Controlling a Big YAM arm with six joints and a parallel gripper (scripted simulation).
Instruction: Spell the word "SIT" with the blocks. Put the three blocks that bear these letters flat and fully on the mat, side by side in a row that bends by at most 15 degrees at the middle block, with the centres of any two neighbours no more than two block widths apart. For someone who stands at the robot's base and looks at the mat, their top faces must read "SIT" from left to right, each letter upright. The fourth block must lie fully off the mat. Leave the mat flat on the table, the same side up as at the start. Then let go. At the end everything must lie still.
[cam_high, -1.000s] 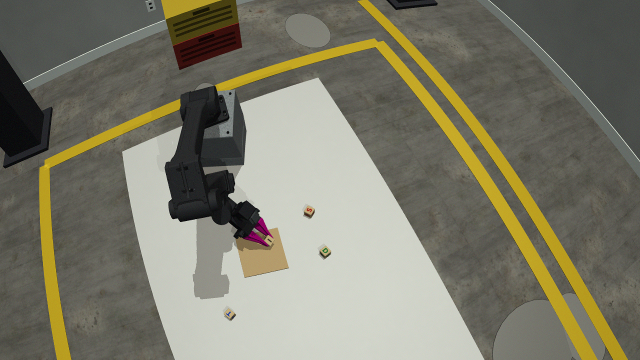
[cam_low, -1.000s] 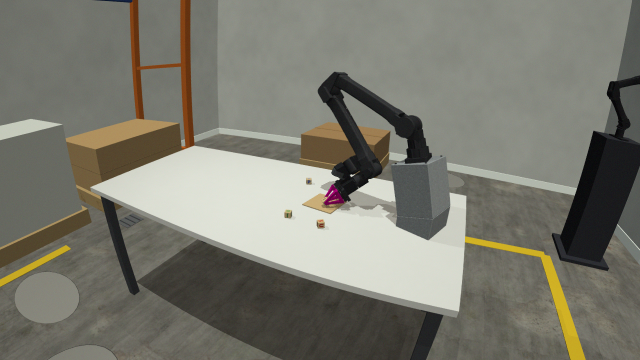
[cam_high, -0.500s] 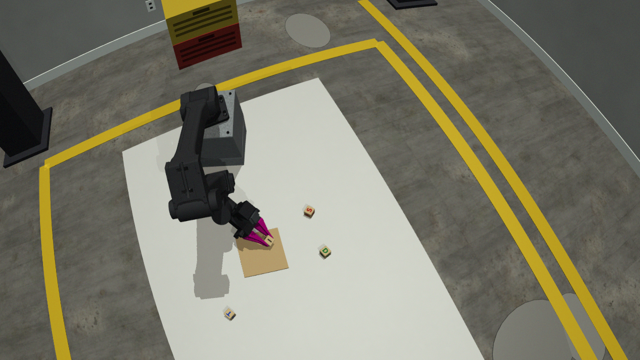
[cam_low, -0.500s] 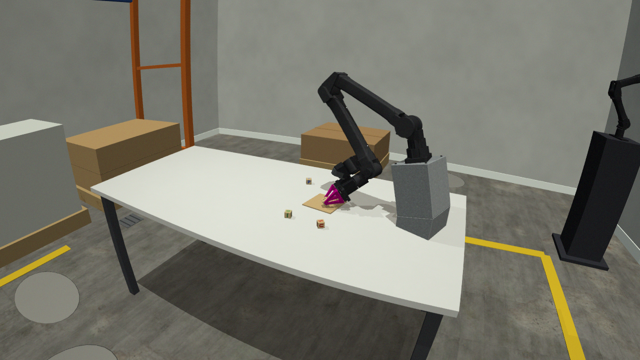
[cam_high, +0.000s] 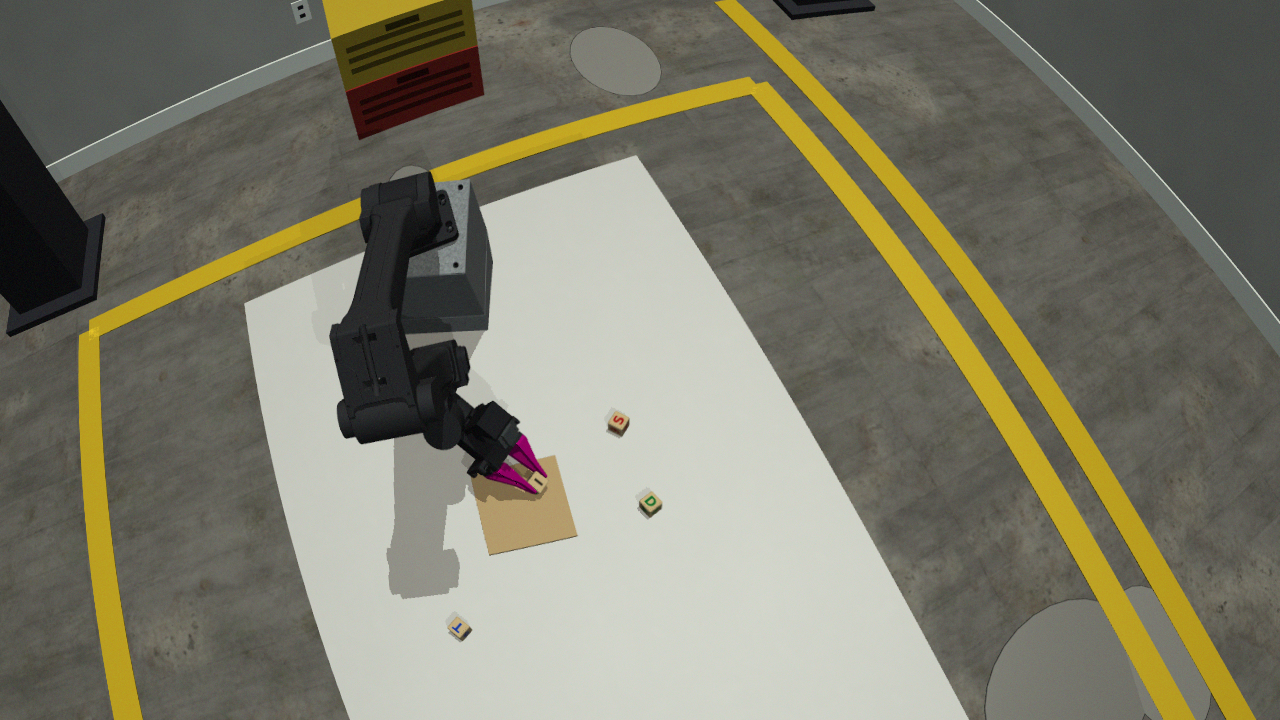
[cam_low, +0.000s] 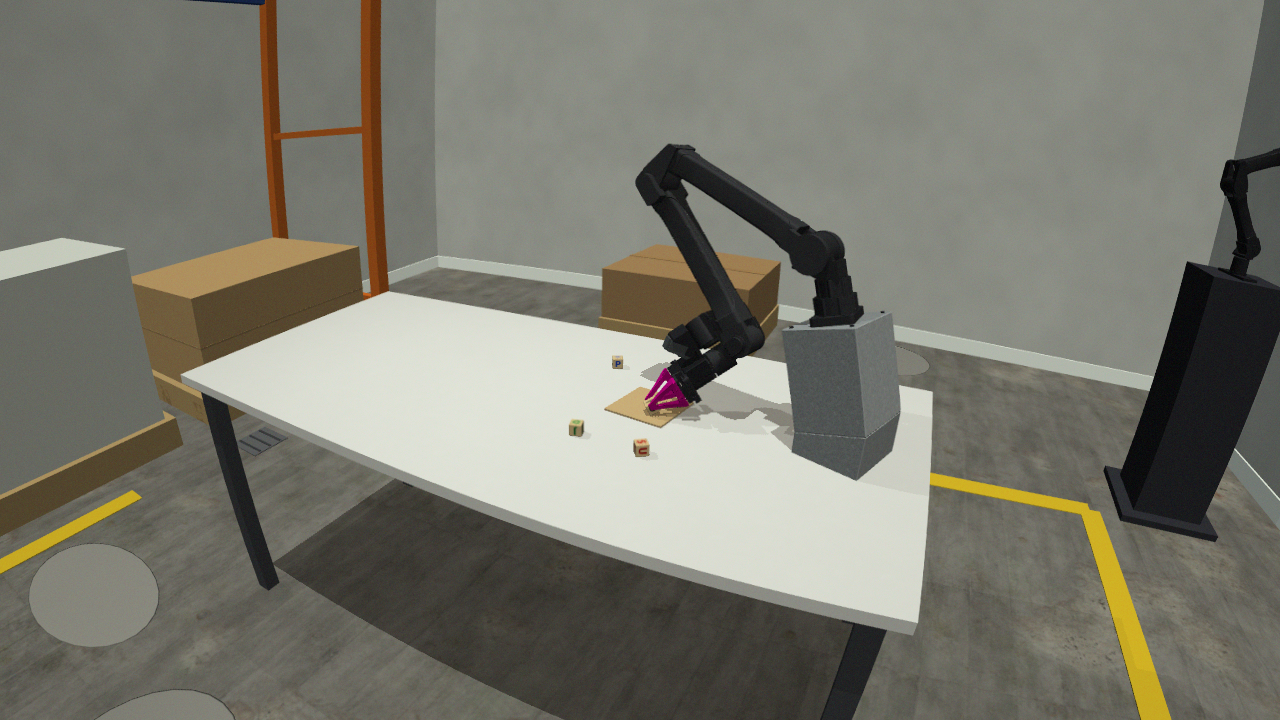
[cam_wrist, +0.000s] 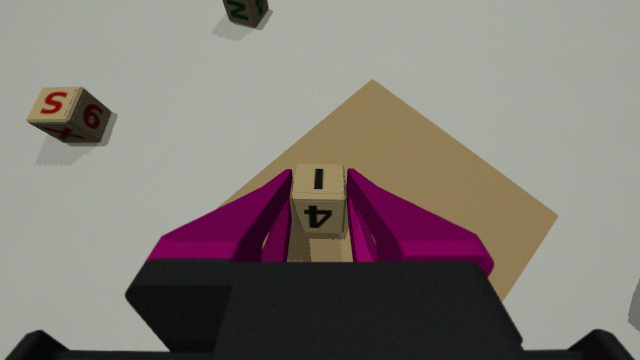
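Right now the tan mat is 2 cm ahead of my hand, 3 cm to the right of it and 3 cm below it. From my hand the other things lie so: S block 6 cm behind, 15 cm to the left, 2 cm below; I block 1 cm below; D block 9 cm ahead, 15 cm to the left, 2 cm below.
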